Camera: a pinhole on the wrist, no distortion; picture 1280 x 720 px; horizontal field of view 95.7 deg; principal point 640.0 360.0 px. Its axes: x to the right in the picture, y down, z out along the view. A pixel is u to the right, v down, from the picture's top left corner.
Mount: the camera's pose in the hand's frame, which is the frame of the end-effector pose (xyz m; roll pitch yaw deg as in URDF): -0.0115 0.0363 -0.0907 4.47 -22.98 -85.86
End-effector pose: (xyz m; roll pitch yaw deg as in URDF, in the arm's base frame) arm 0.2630 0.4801 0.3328 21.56 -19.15 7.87
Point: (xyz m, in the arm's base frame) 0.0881 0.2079 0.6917
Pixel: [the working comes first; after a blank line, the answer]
In the camera's frame: 0.3197 -0.0406 0.4779

1027 311
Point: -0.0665 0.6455 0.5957
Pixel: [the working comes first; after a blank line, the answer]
In the camera's frame: -0.1433 -0.1342 0.4392

451 183
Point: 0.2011 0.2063 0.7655
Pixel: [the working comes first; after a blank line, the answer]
In the camera's frame: 0.3461 0.0904 0.4967

1044 465
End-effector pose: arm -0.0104 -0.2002 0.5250 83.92 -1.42 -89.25
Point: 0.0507 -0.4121 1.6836
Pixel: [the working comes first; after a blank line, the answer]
In the camera's frame: -0.9478 0.3762 0.5424

outside the picture
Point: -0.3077 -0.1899 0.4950
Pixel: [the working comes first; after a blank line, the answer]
In the camera's frame: 0.2386 0.0141 0.3147

1079 386
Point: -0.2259 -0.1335 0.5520
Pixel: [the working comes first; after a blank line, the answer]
In the camera's frame: 0.1441 -0.0380 0.2763

942 280
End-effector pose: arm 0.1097 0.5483 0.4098 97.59 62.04 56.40
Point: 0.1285 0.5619 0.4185
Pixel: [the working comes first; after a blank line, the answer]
In the camera's frame: 0.0495 0.0195 0.0817

991 498
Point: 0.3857 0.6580 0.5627
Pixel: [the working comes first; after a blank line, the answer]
In the camera's frame: -0.1632 0.0345 0.3069

332 425
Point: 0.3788 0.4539 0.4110
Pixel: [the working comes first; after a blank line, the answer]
In the camera's frame: 0.0848 0.0750 0.3463

782 485
